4 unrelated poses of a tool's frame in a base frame.
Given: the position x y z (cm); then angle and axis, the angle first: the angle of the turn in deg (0 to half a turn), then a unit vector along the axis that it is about.
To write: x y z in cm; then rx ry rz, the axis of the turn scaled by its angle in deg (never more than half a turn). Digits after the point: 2 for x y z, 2 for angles.
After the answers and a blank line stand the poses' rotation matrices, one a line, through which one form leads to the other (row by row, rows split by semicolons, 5 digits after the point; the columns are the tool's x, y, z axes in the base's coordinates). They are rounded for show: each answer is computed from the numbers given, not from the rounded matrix.
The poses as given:
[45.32 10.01 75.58 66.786 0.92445 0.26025 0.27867]
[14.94 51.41 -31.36 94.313 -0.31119 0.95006 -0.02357]
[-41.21 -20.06 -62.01 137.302 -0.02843 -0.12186 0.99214]
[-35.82 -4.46 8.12 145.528 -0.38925 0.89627 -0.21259]
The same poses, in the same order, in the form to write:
[45.32 10.01 75.58 61.74 17.38 18.61]
[14.94 51.41 -31.36 -29.35 89.60 -2.22]
[-41.21 -20.06 -62.01 -3.90 -16.73 136.22]
[-35.82 -4.46 8.12 -56.65 130.43 -30.94]

0.91192 -0.11035 0.39525; 0.40187 0.43520 -0.80567; -0.08311 0.89355 0.44121
0.02892 -0.29438 0.95525; -0.34138 0.89528 0.28623; -0.93948 -0.33438 -0.07461
-0.73354 -0.66679 -0.13157; 0.67881 -0.70917 -0.19048; 0.03370 -0.22904 0.97283
-0.54798 -0.51615 0.65826; -0.75680 0.64113 -0.12730; -0.35632 -0.56793 -0.74195

